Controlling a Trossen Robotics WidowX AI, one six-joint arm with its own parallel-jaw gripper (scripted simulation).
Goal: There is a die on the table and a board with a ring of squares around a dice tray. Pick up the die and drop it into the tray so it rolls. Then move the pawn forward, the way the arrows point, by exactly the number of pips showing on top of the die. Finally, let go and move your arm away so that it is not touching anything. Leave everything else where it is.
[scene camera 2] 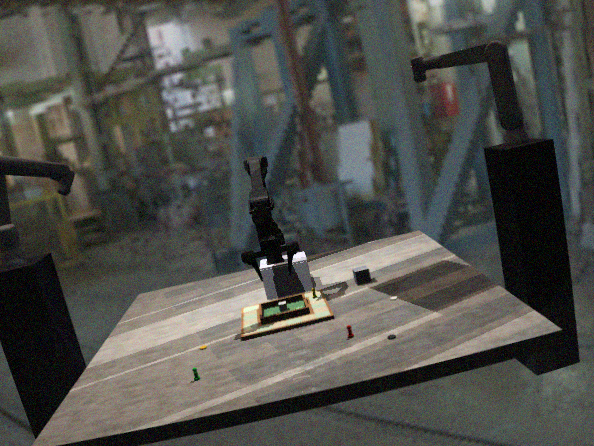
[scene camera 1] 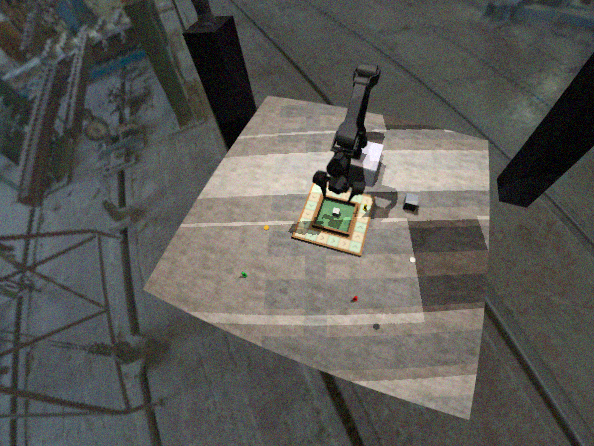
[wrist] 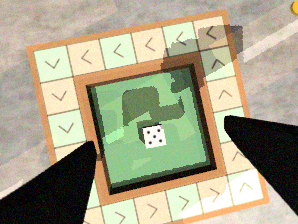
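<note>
I find my gripper (scene camera 2: pixel 276 277) open and empty; it is the same gripper (scene camera 1: pixel 336 201) that scene camera 1 shows me, and the wrist view has the gripper (wrist: pixel 160 134) too. There is also a beige square (scene camera 1: pixel 354 245). I see the square (scene camera 2: pixel 250 325) from scene camera 2 as well, and the wrist view gives me the square (wrist: pixel 56 66).
</note>
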